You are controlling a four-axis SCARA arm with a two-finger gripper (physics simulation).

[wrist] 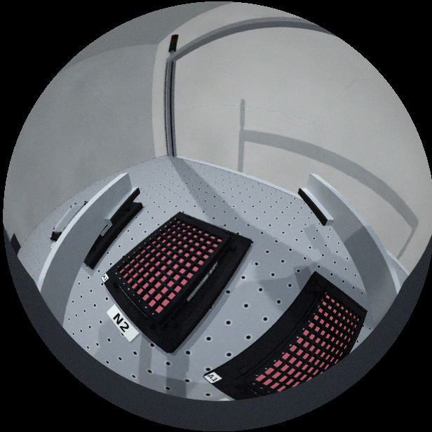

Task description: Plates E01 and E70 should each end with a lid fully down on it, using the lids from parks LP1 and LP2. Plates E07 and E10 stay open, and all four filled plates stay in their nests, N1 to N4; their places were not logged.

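Observation:
A filled plate [172,265] with pink wells sits without a lid in the black nest N2 [175,340], left of centre. A barcode label on its right side is too blurred to read. A second filled plate [315,345] with pink wells, also uncovered, sits in a black nest [280,330] at the lower right, cut off by the view's edge; its nest label and plate code do not show. My gripper [218,176] is open and empty, its two fingers wide apart above the table. Plate codes cannot be read, and I cannot make out parks LP1 or LP2.
A black item [102,245] with a small pale label stands behind the left finger, partly hidden. A pale, clear-looking item [70,218] on dark supports is farther left. A post [171,107] with a signal light [174,43] rises at the back of the perforated table [265,310].

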